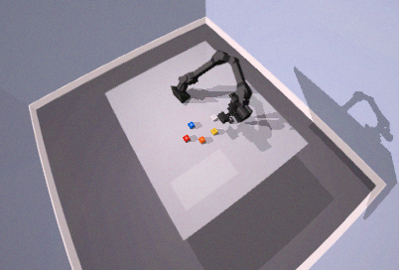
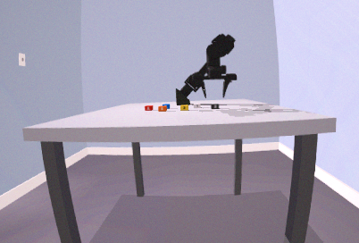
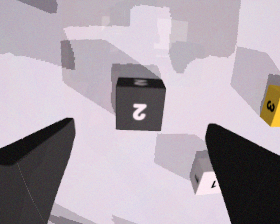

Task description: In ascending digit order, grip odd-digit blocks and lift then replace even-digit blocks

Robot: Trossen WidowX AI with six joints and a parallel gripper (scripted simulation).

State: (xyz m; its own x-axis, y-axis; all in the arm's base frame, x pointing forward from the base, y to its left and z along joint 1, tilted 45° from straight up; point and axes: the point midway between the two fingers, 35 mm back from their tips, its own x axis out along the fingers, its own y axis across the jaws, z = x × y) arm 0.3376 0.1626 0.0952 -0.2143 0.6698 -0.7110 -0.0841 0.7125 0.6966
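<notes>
Now: the black block 4 cm below my gripper tip. Round my gripper tip: white block: 7 cm behind, 8 cm to the right, 4 cm below; yellow block: 1 cm ahead, 13 cm to the right, 4 cm below; orange block: 2 cm ahead, 22 cm to the right, 4 cm below.
</notes>
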